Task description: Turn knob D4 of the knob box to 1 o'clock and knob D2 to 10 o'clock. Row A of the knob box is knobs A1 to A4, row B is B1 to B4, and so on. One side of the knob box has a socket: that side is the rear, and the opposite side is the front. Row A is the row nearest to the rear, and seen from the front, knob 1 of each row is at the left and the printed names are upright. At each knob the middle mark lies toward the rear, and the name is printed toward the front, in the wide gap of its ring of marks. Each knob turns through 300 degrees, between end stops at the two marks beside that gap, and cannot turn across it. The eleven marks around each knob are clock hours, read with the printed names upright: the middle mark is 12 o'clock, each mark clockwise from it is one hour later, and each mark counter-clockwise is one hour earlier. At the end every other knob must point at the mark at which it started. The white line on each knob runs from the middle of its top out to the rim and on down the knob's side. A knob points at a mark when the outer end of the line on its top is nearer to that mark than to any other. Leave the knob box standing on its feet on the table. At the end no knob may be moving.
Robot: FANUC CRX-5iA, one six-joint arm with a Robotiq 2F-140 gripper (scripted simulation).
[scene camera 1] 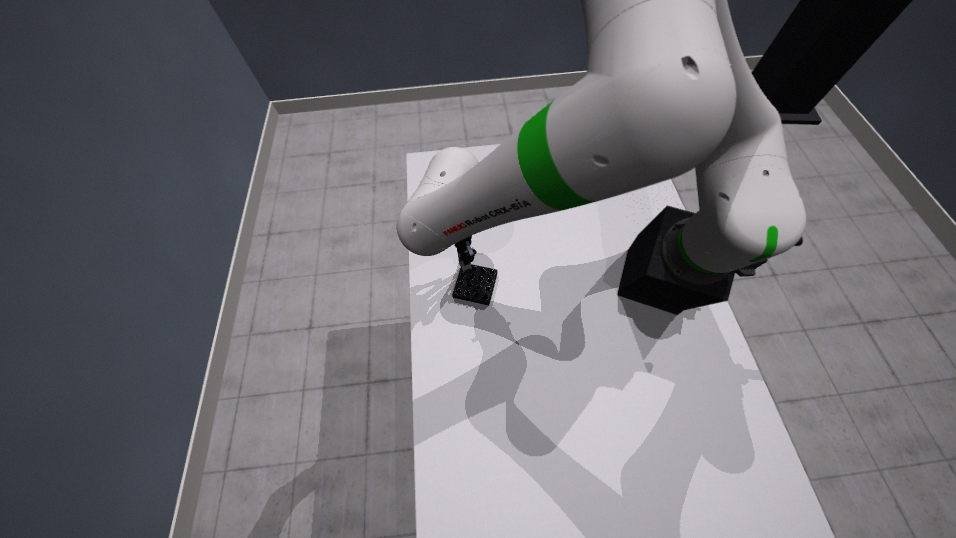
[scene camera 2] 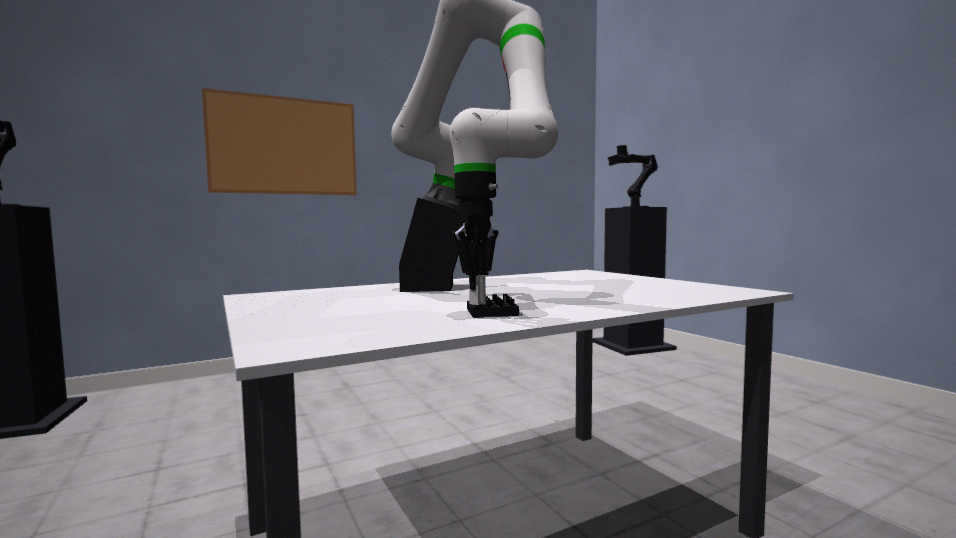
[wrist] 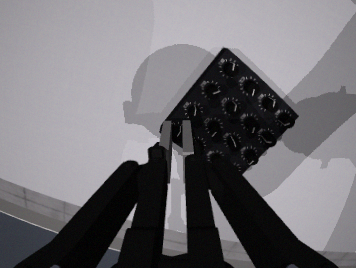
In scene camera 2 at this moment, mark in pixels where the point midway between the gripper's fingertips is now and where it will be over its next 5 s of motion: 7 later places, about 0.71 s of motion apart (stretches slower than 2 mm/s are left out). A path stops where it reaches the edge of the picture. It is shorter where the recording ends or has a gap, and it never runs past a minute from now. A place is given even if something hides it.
My gripper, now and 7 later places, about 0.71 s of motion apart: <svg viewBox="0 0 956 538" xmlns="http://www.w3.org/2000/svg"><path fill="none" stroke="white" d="M477 303L477 289L477 286L477 284L477 282L477 280L477 278L477 281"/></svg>
